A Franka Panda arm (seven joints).
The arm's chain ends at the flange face. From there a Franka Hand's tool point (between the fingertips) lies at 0.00 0.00 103.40 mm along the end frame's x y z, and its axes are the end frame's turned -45 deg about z.
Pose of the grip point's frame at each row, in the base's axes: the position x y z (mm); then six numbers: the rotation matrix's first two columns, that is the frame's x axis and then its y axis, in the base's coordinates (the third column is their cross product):
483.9 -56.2 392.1 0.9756 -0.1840 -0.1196 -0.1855 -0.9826 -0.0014
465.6 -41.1 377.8 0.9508 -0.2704 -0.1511 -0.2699 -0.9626 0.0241
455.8 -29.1 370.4 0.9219 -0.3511 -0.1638 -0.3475 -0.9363 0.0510
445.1 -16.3 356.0 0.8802 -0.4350 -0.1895 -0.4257 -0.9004 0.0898
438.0 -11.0 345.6 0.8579 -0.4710 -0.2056 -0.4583 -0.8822 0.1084
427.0 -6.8 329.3 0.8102 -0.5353 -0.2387 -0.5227 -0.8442 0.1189
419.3 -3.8 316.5 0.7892 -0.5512 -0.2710 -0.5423 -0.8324 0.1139
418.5 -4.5 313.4 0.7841 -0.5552 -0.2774 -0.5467 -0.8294 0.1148
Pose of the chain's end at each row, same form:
496.0 -58.6 494.8 0.5587 -0.8249 -0.0856 -0.8210 -0.5647 0.0836
481.3 -42.9 480.0 0.4815 -0.8719 -0.0898 -0.8632 -0.4895 0.1239
473.5 -30.1 472.3 0.4062 -0.9103 -0.0798 -0.8976 -0.4138 0.1519
466.8 -16.5 457.1 0.3214 -0.9443 -0.0705 -0.9234 -0.3291 0.1975
462.0 -11.1 446.2 0.2826 -0.9569 -0.0687 -0.9307 -0.2908 0.2220
454.4 -9.7 429.0 0.2033 -0.9755 -0.0847 -0.9425 -0.2184 0.2529
449.1 -9.7 415.3 0.1746 -0.9784 -0.1111 -0.9415 -0.1988 0.2722
448.9 -10.9 412.0 0.1679 -0.9791 -0.1150 -0.9410 -0.1939 0.2773

